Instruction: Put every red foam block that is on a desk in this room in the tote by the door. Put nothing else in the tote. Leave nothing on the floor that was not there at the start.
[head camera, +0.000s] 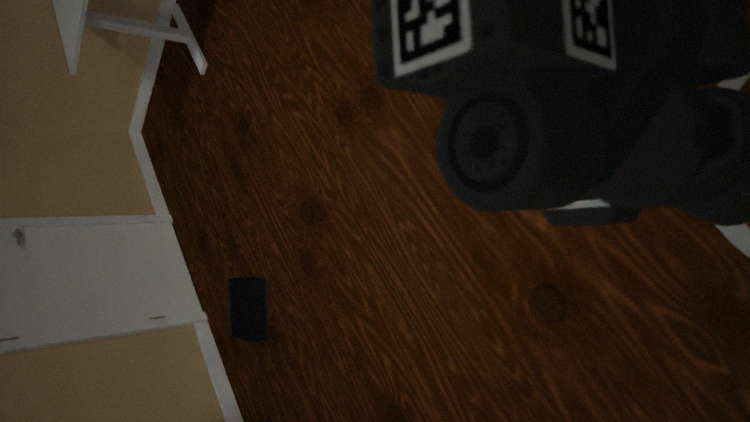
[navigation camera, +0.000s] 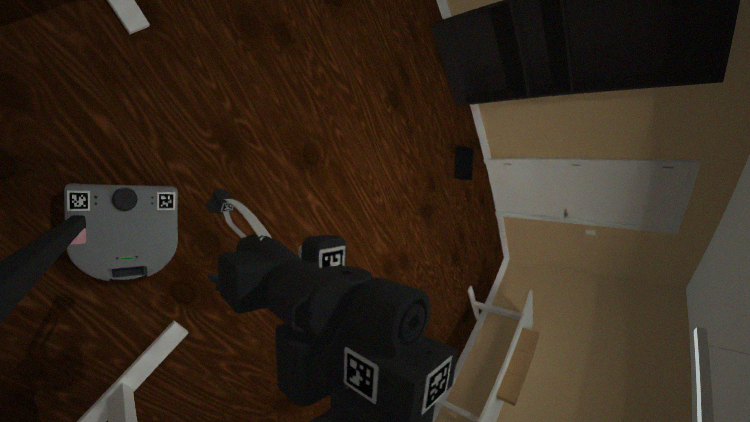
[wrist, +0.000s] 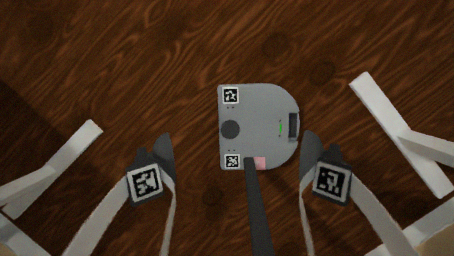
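Where they show: gripper, between the fingertips: (navigation camera: 216, 239) (wrist: 236, 149); robot's base, origin of its link: (navigation camera: 125, 198) (wrist: 231, 121).
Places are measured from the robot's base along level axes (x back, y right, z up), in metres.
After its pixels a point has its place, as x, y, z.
My gripper (navigation camera: 215, 239) {0.021, 0.128, 0.812} (wrist: 236, 149) {0.021, 0.128, 0.812} is open, with nothing between its fingers; in the wrist view my base shows below it. A small black box (head camera: 248, 308) {-0.376, 2.447, 0.096} (navigation camera: 463, 162) {-0.386, 2.448, 0.091}, apparently the tote, stands on the floor in front of the white door (head camera: 94, 278) {-0.224, 3.461, 0.570} (navigation camera: 587, 194) {-0.189, 3.492, 1.154}. Its inside is too dark to make out. Part of a white desk (head camera: 73, 31) {1.086, 3.047, 0.720} (navigation camera: 526, 309) {1.053, 2.992, 0.720} shows at the upper left of the head view and the lower right of the navigation view, nearly edge-on. No red foam block shows in these views.
A long brown box (navigation camera: 518, 367) {1.518, 2.625, 0.820} is on the desk. A tall dark cabinet (navigation camera: 650, 47) {-1.276, 2.507, 1.620} stands by the wall beyond the door. White legs of other furniture (navigation camera: 152, 351) {0.615, 0.053, 0.025} (wrist: 397, 132) {0.725, -0.058, 0.025} stand close to my base (navigation camera: 123, 230) {0.097, -0.006, 0.160} (wrist: 265, 110) {0.132, 0.071, 0.160}, on both sides. Wooden floor lies between me and the door.
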